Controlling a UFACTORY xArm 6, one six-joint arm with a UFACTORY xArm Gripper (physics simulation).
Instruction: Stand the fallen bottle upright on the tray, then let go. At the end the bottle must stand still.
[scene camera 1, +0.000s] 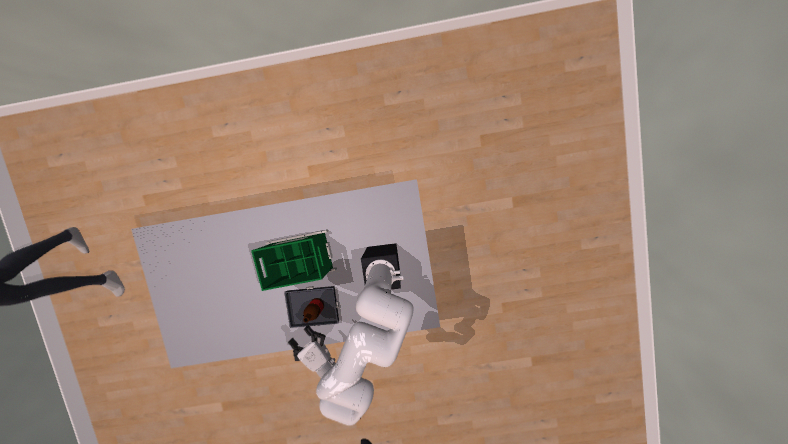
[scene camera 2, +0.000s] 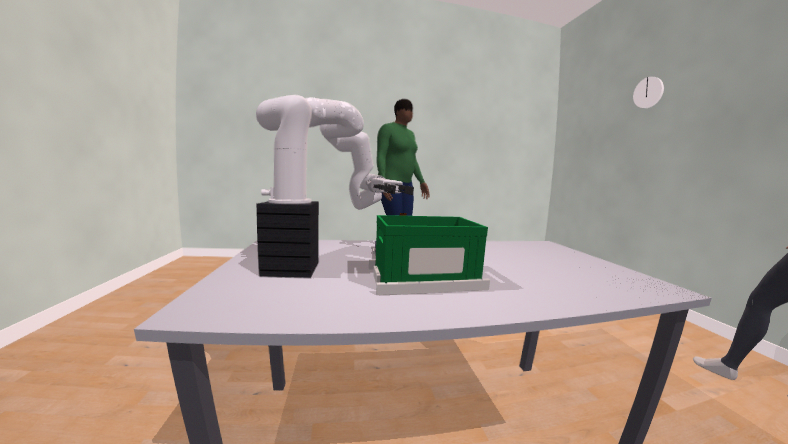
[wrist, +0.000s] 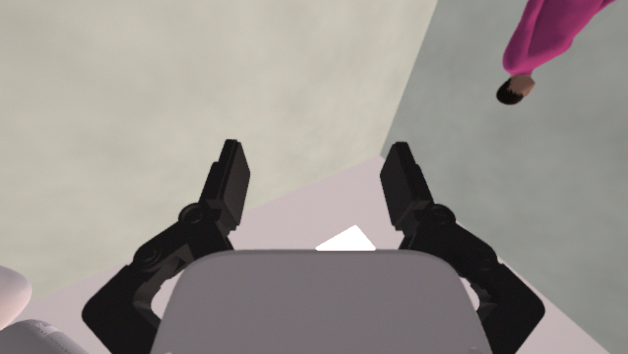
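Observation:
A brown bottle with a red label is inside the dark tray in the overhead view. It looks upright, base on the tray floor; its brown shoulder and neck lean to the lower left in that slanted view. In scene camera 2 a small red bit of it shows just above the crate's back rim; the rest of the bottle and the tray are hidden. My gripper is open and empty, outside the tray's lower edge in the overhead view, apart from the bottle. The bottle does not show in the wrist view.
A green divided crate stands beside the tray on the grey table, between the tray and scene camera 2. The black robot pedestal stands to one side. A person in green is behind the table.

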